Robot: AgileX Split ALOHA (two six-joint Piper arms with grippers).
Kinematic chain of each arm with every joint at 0, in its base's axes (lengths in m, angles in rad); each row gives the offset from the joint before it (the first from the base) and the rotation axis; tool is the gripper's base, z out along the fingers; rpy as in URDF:
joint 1: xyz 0 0 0.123 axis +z
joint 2: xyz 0 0 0 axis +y
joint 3: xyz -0.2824 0 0.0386 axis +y
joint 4: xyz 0.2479 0 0.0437 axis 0.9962 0 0.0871
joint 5: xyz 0 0 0 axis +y
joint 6: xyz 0.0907 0 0.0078 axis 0.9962 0 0.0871
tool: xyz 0 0 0 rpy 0 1.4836 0
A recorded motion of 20 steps. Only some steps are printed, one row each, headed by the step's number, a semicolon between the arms.
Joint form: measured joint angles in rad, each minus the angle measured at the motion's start. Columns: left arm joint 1, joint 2, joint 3, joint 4, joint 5, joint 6; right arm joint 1, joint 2, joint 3, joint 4, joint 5, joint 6.
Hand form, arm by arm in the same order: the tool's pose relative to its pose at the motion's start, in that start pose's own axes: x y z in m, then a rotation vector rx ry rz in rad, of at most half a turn. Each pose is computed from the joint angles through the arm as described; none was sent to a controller.
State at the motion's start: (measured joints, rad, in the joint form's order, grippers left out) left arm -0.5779 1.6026 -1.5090 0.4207 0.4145 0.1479; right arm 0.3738 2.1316 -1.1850 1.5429 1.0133 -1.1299
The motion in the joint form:
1: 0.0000 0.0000 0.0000 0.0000 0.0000 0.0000; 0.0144 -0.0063 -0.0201 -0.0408 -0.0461 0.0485
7: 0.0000 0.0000 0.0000 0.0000 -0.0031 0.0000; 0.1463 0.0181 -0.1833 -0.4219 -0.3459 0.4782
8: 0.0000 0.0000 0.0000 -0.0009 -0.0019 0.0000; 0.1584 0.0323 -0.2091 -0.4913 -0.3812 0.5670
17: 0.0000 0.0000 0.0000 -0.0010 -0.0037 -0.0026; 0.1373 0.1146 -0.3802 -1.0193 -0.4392 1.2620
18: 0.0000 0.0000 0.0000 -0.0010 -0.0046 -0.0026; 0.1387 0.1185 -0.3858 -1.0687 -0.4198 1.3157
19: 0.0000 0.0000 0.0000 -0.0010 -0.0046 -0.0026; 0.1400 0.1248 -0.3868 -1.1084 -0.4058 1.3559
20: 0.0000 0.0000 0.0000 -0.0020 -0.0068 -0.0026; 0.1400 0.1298 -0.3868 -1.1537 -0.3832 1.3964
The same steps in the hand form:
1: 0.0000 0.0000 0.0000 0.0000 0.0000 0.0000; -0.0030 0.0028 0.0029 0.0465 0.0084 -0.0022
7: -0.0003 0.0000 0.0000 -0.0005 -0.0031 0.0000; -0.0191 0.0141 0.0389 0.3762 0.0342 -0.0174
8: -0.0002 0.0000 0.0000 0.0001 -0.0019 -0.0008; -0.0222 0.0119 0.0433 0.4236 0.0237 -0.0011
17: -0.0003 0.0000 0.0000 -0.0001 -0.0037 -0.0035; -0.0553 -0.0148 0.0347 0.6946 -0.1019 0.2150
18: -0.0004 0.0000 0.0000 -0.0003 -0.0046 -0.0035; -0.0540 -0.0167 0.0343 0.7212 -0.0893 0.2320
19: -0.0004 0.0000 0.0000 -0.0003 -0.0046 -0.0035; -0.0517 -0.0202 0.0346 0.7465 -0.0757 0.2459
20: -0.0006 0.0000 0.0000 -0.0002 -0.0068 -0.0044; -0.0488 -0.0238 0.0338 0.7774 -0.0549 0.2595

